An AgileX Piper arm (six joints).
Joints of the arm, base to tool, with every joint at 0 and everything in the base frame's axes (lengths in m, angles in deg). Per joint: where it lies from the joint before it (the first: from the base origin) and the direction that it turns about. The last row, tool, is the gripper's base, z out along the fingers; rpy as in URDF.
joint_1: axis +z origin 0 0 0.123
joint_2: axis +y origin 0 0 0
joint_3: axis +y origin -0.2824 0 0.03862
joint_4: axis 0.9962 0 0.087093 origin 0.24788 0 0.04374
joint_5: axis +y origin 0 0 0
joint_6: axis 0.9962 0 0.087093 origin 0.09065 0 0.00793
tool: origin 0 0 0 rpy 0 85.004 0
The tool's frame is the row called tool.
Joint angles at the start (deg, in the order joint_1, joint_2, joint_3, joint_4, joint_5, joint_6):
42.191, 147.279, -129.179, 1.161, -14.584, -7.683
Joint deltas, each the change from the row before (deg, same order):
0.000, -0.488, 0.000, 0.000, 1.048, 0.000
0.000, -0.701, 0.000, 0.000, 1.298, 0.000
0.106, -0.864, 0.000, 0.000, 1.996, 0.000
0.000, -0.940, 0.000, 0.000, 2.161, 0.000
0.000, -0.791, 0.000, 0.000, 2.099, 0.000
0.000, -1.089, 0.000, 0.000, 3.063, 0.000
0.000, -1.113, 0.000, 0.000, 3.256, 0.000
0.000, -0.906, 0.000, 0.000, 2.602, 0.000
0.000, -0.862, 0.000, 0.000, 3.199, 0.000
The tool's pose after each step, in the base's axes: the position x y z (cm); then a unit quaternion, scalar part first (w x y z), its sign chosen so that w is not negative. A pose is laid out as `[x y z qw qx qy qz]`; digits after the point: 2 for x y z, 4 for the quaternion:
[44.33 40.12 21.35 0.6791 -0.2879 0.6396 0.2165]
[44.24 40.05 21.88 0.6755 -0.2896 0.6429 0.2156]
[44.05 40.04 22.46 0.6686 -0.2932 0.6489 0.2143]
[43.92 39.92 23.09 0.6612 -0.2965 0.6556 0.2123]
[43.79 39.81 23.57 0.6533 -0.3000 0.6627 0.2100]
[43.59 39.65 24.21 0.6411 -0.3051 0.6732 0.2065]
[43.37 39.46 24.84 0.6277 -0.3106 0.6844 0.2027]
[43.17 39.29 25.36 0.6170 -0.3149 0.6931 0.1995]
[42.94 39.10 25.73 0.6020 -0.3207 0.7048 0.1951]

